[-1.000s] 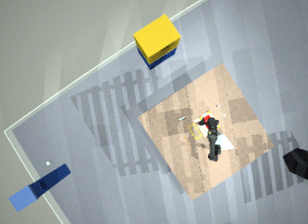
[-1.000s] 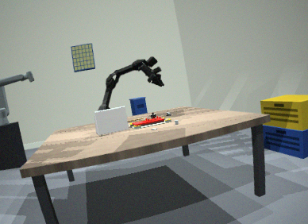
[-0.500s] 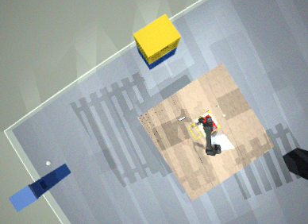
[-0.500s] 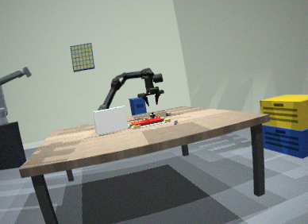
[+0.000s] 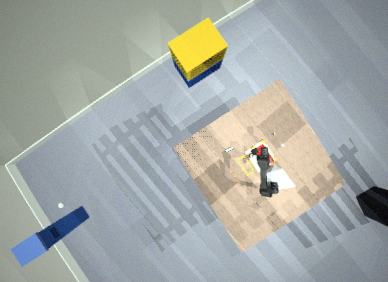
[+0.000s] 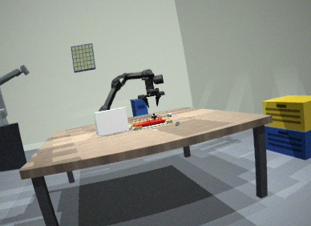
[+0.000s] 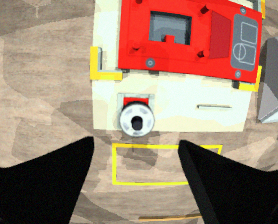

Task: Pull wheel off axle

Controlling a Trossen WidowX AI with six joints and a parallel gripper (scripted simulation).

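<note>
Now: gripper tip 7 cm above the wheel.
</note>
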